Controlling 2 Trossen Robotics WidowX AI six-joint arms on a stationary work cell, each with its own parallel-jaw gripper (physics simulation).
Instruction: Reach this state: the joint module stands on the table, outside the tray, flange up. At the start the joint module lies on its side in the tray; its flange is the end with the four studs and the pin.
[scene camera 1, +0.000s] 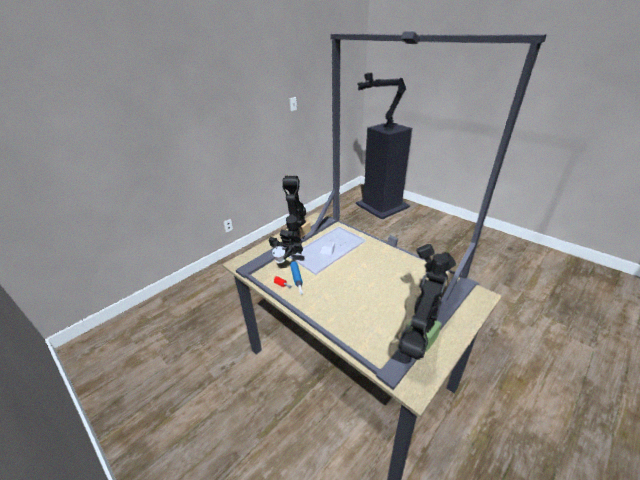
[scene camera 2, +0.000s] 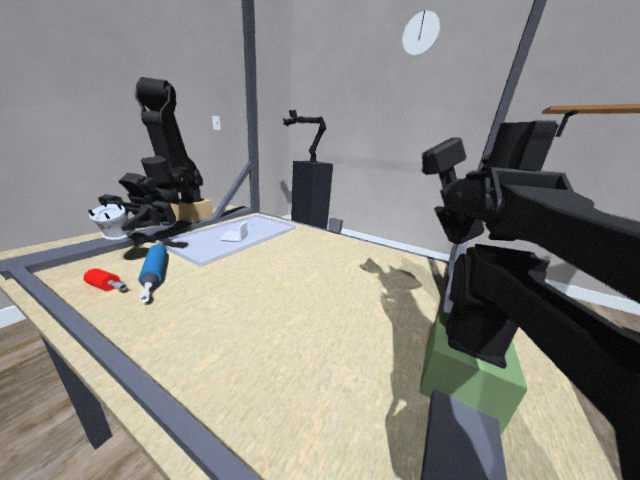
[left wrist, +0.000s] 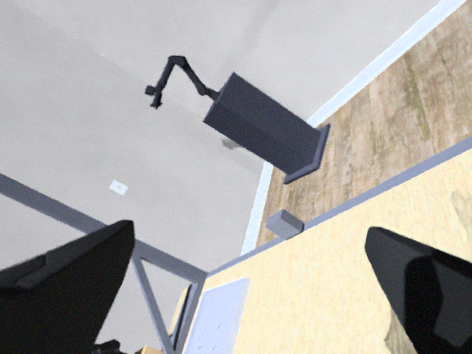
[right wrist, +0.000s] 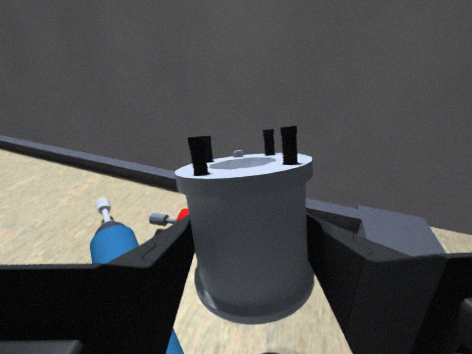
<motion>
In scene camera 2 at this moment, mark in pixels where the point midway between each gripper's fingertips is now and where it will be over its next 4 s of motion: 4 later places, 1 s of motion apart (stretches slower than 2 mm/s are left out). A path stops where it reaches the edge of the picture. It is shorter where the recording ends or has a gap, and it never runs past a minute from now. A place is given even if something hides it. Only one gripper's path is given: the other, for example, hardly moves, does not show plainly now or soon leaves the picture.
My right gripper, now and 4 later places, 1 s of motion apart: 110, 227; 113, 233; 122, 249; 124, 254; 131, 242
</motion>
